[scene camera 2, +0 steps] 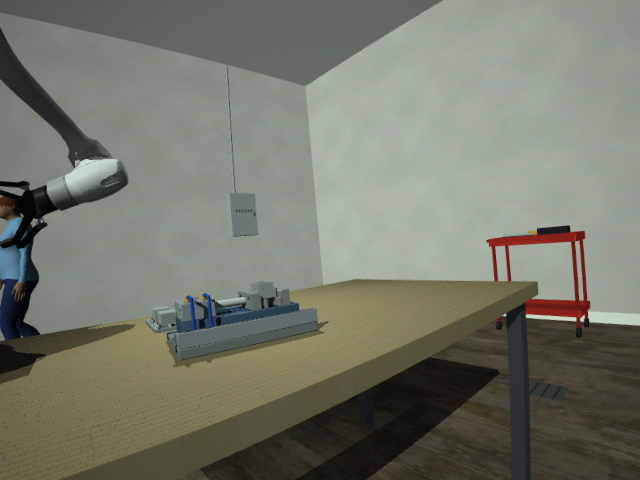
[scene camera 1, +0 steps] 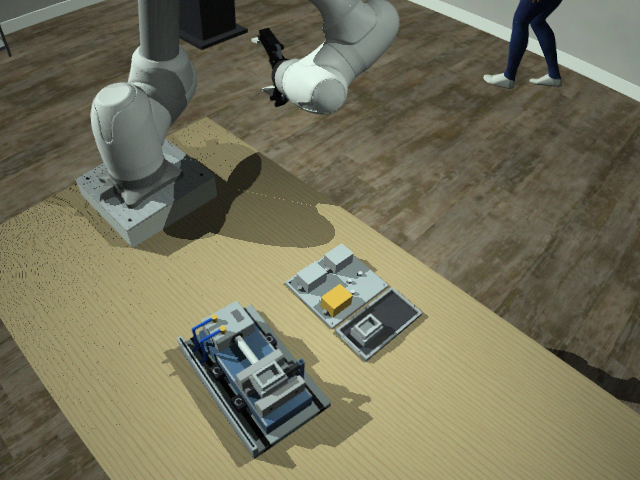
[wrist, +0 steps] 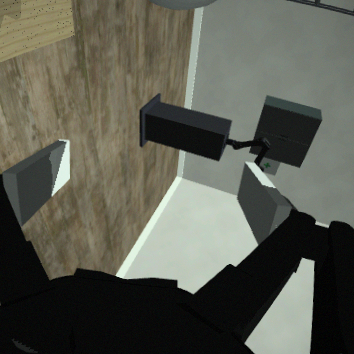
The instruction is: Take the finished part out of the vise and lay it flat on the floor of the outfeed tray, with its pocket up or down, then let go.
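Frame: origin at the arm's base, x back, y left, z down, level; millimetres.
Seen in the pictures: gripper, fingertip midpoint: [scene camera 1: 262,64] [wrist: 155,169]; arm's base, link origin: [scene camera 1: 140,177].
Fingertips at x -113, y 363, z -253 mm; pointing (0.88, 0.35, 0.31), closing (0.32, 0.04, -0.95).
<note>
Offsets run from my fingertips to a thing's top centre. "spot": to the spot under its first point.
A light grey block-shaped part @(dx -588, dy -526, dz +209 mm) [scene camera 1: 272,383] [scene camera 2: 262,286] with a square pocket facing up sits between the jaws of the blue and grey vise @(dx -526, dy -519, dz +225 mm) [scene camera 1: 289,408] [scene camera 2: 268,312]. The outfeed tray [scene camera 1: 397,308], shallow with a dark floor and grey rim, lies beyond the vise. Another grey part @(dx -628, dy -264, dz +283 mm) [scene camera 1: 365,334] with its pocket up sits in one end of it. My gripper [scene camera 1: 261,65] [wrist: 155,169] is open and empty, high up and well away from the vise and tray. Its two finger pads stand far apart in the wrist view. The tray does not show clearly in scene camera 2.
A grey plate @(spot: dx -547, dy -146, dz +316 mm) [scene camera 1: 371,283] beside the tray holds two grey blocks @(dx -439, dy -248, dz +280 mm) [scene camera 1: 311,276] @(dx -446, dy -157, dz +280 mm) [scene camera 1: 339,257], an orange block @(dx -528, dy -256, dz +280 mm) [scene camera 1: 336,299] and small pegs. Blue handles @(spot: dx -400, dy -540, dz +247 mm) [scene camera 1: 202,328] [scene camera 2: 209,311] rise at the vise's end. A person [scene camera 1: 537,41] [scene camera 2: 15,263] stands beyond the table.
</note>
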